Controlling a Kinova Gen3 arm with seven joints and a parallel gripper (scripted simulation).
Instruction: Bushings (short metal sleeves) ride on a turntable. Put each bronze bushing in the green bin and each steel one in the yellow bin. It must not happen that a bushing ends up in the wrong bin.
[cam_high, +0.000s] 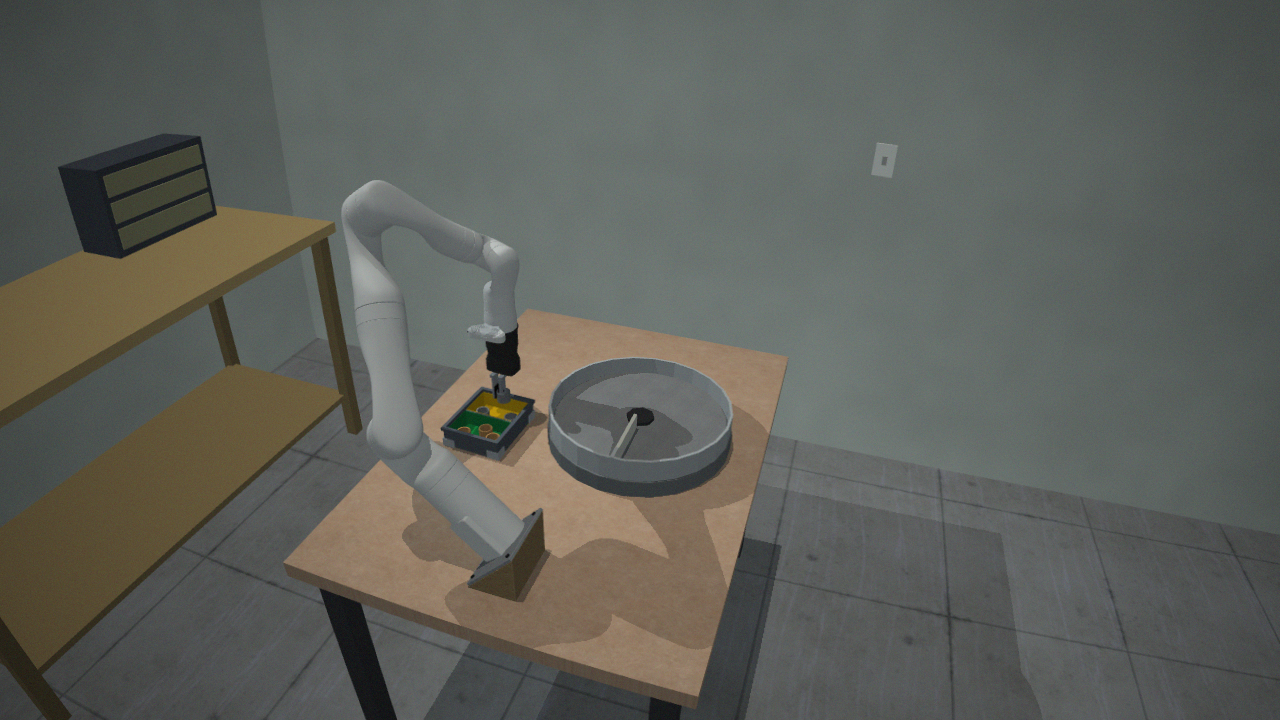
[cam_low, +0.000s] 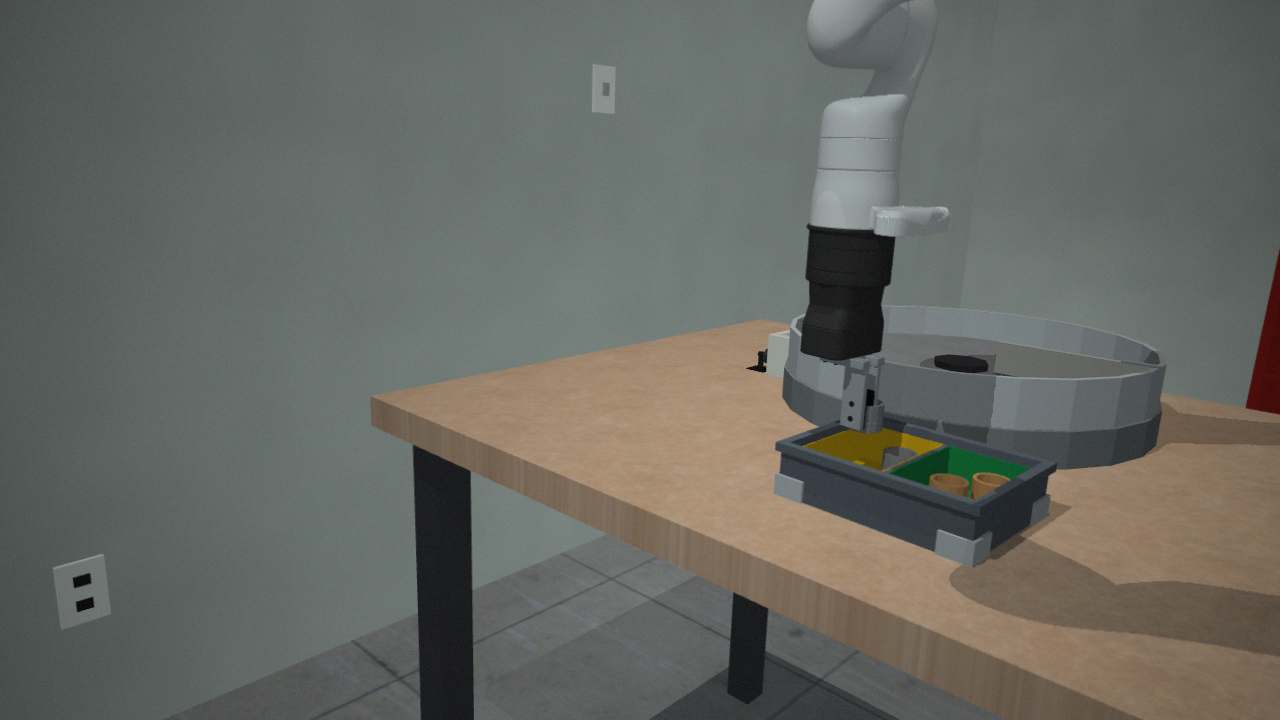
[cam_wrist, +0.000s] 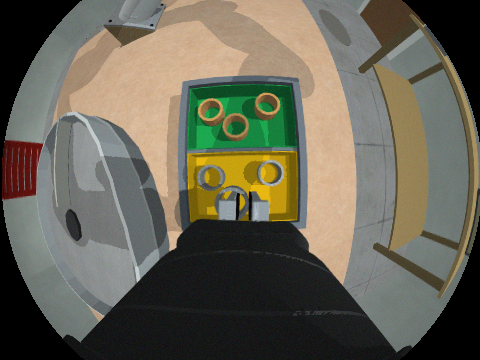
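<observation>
My gripper is now 60 mm past the bin tray, 50 mm above it and 10 mm to the left of it. Round my hand: grey turntable: 330 mm to the right, 90 mm ahead, 30 mm below.
</observation>
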